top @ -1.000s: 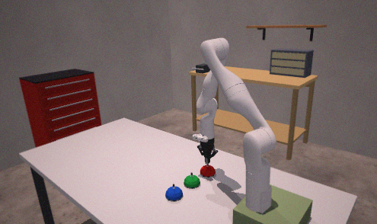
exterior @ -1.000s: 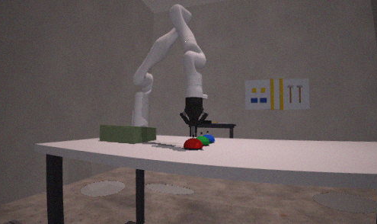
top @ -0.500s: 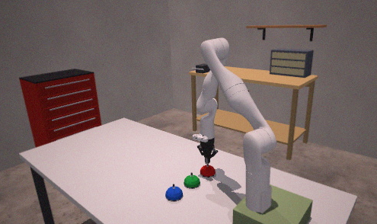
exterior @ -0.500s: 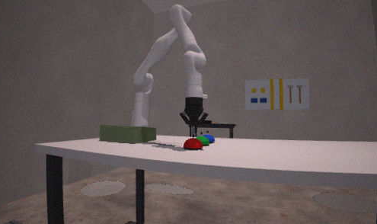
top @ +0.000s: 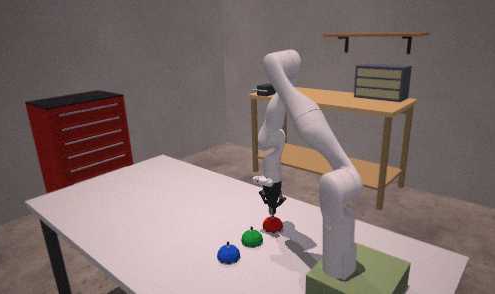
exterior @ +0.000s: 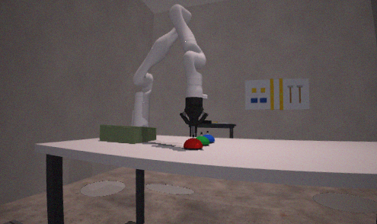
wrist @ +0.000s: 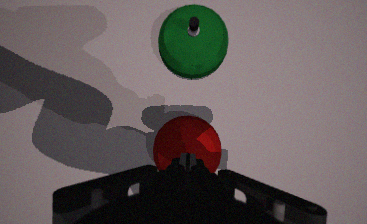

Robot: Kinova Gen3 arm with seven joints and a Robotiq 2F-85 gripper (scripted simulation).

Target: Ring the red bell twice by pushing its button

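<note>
Right now my hand is 40 mm above the red bell. Round my hand: green bell 130 mm to the left, 40 mm below, 20 mm behind; then blue bell 260 mm to the left, 40 mm below, 30 mm behind.
</note>
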